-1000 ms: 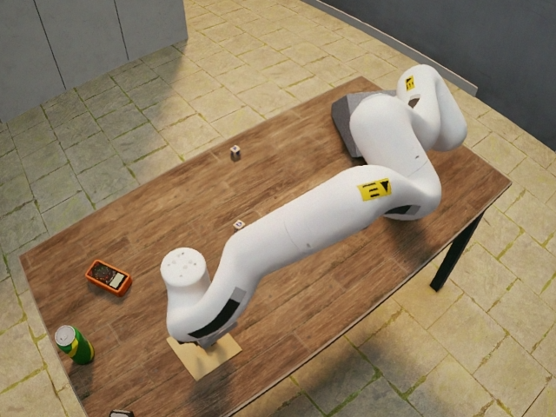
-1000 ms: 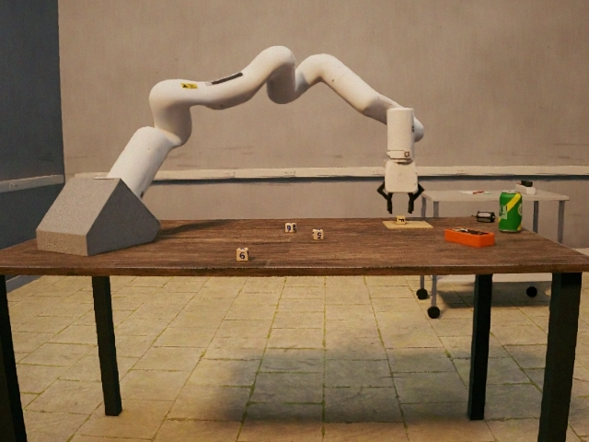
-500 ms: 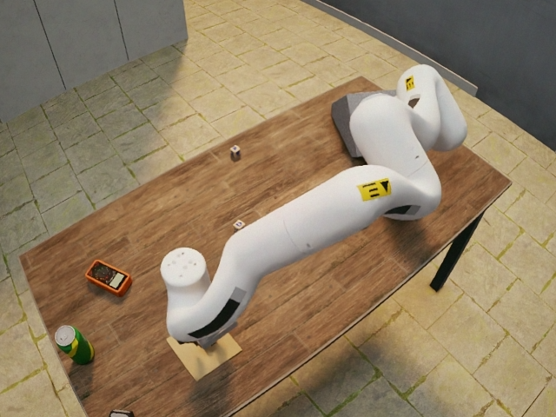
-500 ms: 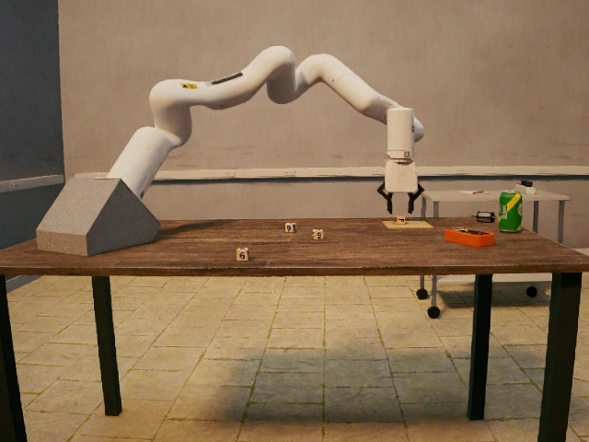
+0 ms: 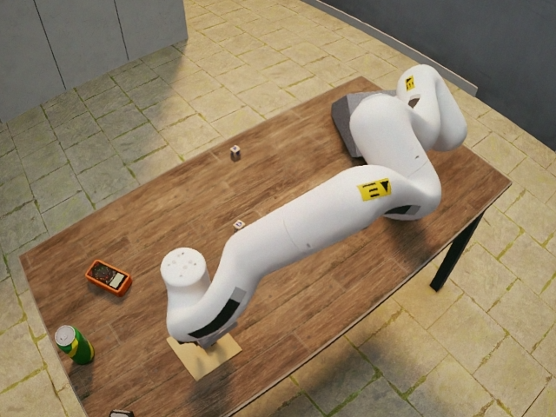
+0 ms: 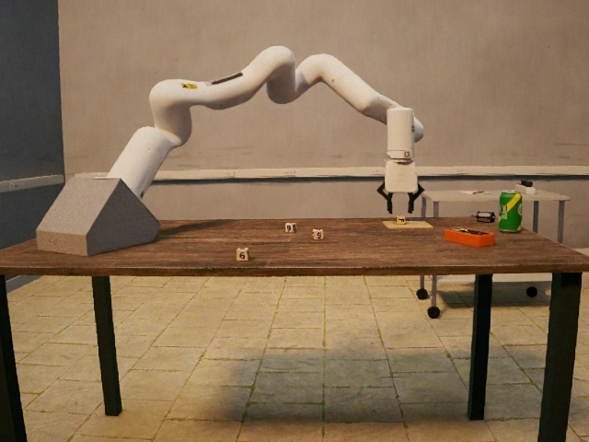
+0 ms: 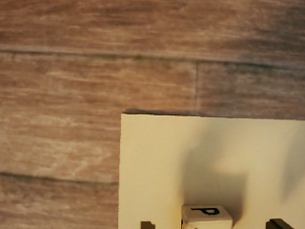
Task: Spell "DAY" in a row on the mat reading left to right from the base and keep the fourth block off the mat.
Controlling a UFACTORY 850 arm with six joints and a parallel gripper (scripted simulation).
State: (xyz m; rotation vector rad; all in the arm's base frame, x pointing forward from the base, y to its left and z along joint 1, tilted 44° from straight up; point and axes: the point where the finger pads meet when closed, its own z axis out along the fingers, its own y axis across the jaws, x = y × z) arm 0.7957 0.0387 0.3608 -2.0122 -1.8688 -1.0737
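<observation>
My hand is 5 cm above the tan mat and 2 cm short of it. The rest, counted from my hand: dark object: 28 cm ahead, 6 cm to the left, 4 cm below.
</observation>
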